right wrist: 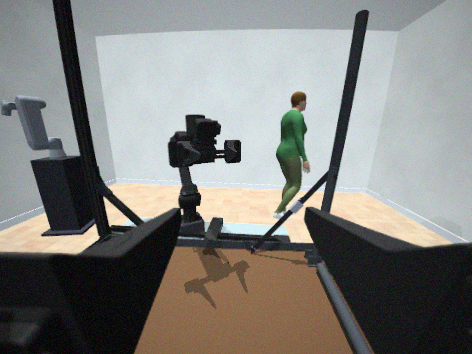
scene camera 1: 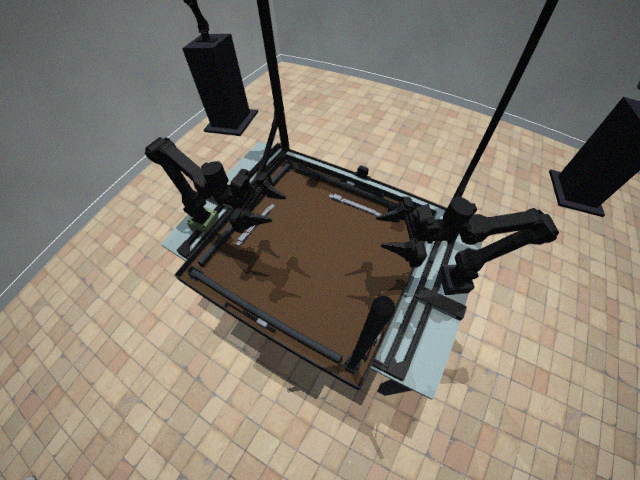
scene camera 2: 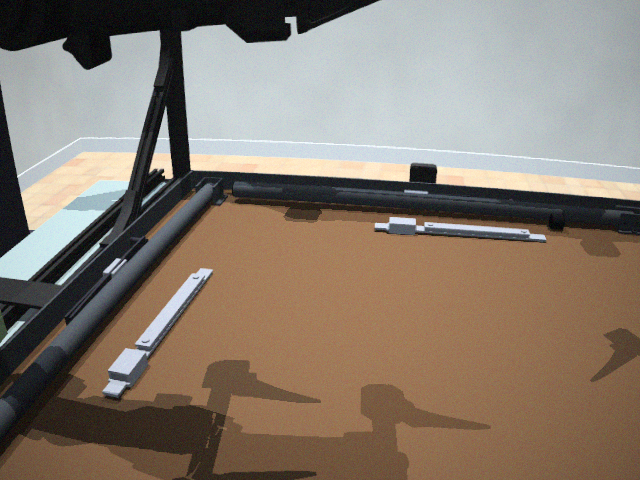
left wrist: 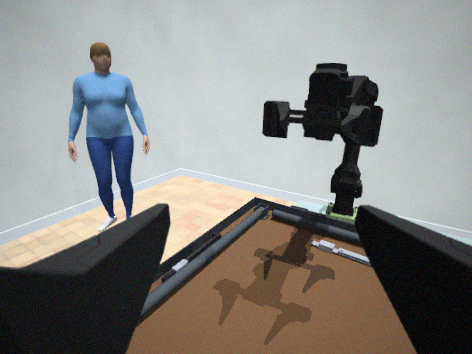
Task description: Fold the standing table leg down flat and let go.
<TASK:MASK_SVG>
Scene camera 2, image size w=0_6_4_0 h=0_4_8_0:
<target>right gripper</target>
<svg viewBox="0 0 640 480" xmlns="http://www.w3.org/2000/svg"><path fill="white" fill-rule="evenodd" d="M151 5L157 22L165 30L172 29L172 32L182 32L201 26L226 24L228 28L246 43L286 41L291 36L291 23L285 23L285 17L296 17L298 34L303 34L315 27L380 0L151 0Z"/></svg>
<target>bar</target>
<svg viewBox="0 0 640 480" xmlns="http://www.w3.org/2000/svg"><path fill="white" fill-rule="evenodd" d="M213 270L201 268L196 274L192 273L135 343L137 348L135 350L126 348L108 369L109 384L102 391L103 395L119 398L126 387L132 388L148 366L148 357L211 276Z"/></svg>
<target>bar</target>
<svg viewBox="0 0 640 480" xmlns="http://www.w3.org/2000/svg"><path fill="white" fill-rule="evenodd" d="M375 223L375 230L387 230L392 234L415 235L415 232L546 242L544 235L530 234L528 230L428 222L425 222L424 226L416 226L416 219L390 217L390 221L387 224Z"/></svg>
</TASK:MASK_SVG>
